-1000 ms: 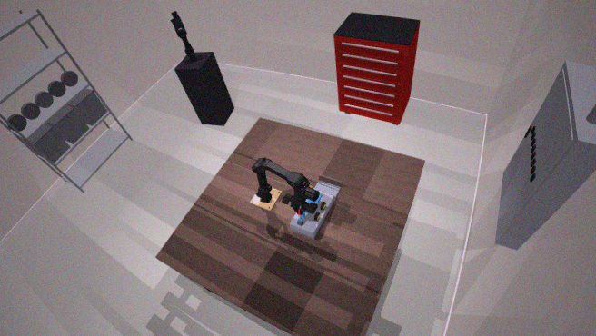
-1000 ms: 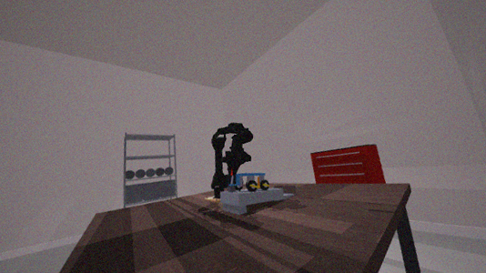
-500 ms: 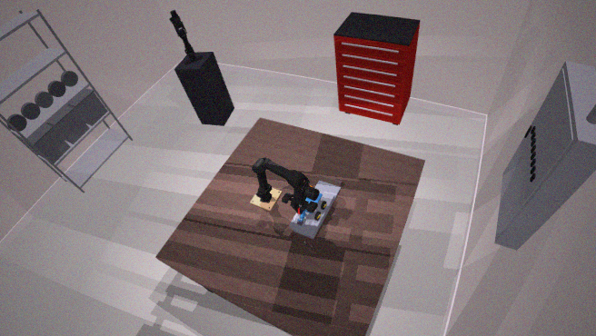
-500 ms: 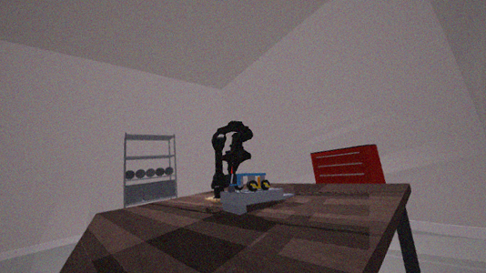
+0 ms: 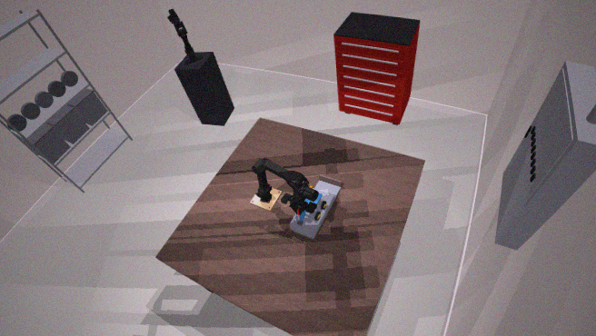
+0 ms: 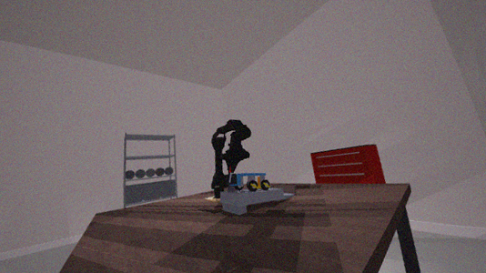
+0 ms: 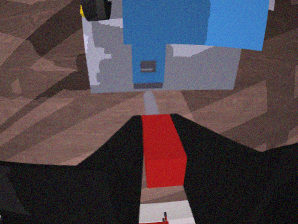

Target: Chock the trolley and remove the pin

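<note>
The green tray is 7 cm behind my gripper tip, 20 cm to the left of it and 18 cm below it. Round my gripper tip: grey ramp: 4 cm ahead, 10 cm to the left, 12 cm below; then stop pin: right at my gripper tip; then blue trolley: 4 cm ahead, 10 cm to the left, 6 cm below.
</note>
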